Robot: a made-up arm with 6 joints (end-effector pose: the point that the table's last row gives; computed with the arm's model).
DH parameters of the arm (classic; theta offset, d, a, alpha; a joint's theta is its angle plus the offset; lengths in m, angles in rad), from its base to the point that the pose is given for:
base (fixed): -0.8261 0 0.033 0
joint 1: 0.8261 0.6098 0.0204 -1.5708
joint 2: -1.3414 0 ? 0
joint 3: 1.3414 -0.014 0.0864 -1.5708
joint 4: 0 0.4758 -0.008 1.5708
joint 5: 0 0.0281 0.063 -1.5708
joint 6: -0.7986 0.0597 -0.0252 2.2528
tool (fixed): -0.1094 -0.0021 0 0
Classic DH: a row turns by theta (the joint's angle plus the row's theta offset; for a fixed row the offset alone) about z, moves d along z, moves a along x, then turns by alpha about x.
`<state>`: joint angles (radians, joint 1 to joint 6).
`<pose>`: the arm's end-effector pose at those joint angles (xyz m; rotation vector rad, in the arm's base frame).
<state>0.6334 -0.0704 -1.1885 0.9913 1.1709 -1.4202</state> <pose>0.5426 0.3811 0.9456 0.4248 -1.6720 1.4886</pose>
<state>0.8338 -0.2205 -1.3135 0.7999 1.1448 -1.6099</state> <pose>0.4161 0.4329 1.1085 0.4327 -2.1399 1.8624</pose>
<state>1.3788 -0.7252 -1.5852 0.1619 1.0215 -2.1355</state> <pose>0.0459 0.1623 1.4505 0.2281 1.7282 -0.9947</pose>
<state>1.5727 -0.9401 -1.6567 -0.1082 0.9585 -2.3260</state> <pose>0.0081 -0.0571 1.4852 0.5851 1.5102 -0.6221</pose>
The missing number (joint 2, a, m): 0.4451
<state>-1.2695 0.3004 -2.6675 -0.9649 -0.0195 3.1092</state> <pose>0.2567 -0.5344 1.4381 0.0820 -2.0537 -2.1850</pose>
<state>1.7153 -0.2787 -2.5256 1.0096 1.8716 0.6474</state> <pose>-0.0554 0.0669 1.5421 1.0173 -0.9052 1.7622</pose>
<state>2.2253 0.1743 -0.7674 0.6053 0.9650 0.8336</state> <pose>-0.3403 0.4002 0.6102 -0.7617 -0.2246 1.7584</pose>
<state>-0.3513 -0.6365 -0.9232 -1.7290 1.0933 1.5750</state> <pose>0.3647 -0.2163 1.0615 -2.3939 -0.6600 -0.8375</pose>
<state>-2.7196 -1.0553 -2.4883 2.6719 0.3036 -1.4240</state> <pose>0.5219 0.2489 1.4068 2.0702 1.4147 -0.3923</pose>
